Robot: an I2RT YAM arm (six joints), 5 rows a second.
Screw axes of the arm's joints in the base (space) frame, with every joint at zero. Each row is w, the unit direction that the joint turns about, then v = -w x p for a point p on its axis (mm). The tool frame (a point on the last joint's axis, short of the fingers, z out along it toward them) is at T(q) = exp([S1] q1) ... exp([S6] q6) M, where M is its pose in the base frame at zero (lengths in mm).
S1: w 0 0 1 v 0 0 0
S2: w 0 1 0 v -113.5 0 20
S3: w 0 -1 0 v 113.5 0 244
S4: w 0 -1 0 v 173.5 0 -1
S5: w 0 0 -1 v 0 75 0
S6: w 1 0 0 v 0 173.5 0
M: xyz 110.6 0 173.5 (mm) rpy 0 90 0 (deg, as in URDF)
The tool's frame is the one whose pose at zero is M.
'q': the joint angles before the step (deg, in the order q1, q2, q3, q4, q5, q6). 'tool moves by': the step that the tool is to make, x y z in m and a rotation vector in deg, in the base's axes. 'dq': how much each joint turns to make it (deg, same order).
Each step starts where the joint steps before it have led.
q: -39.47 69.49 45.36 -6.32 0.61 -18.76
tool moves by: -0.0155 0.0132 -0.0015 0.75 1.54 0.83
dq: 0.01 -4.78 -2.53 -3.91 -0.50 -0.77
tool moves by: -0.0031 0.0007 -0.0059 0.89 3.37 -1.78
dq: 0.00 0.17 -0.11 -2.88 2.29 -0.22
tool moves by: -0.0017 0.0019 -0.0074 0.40 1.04 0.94
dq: 0.01 -0.12 -1.40 0.25 -0.55 -0.83
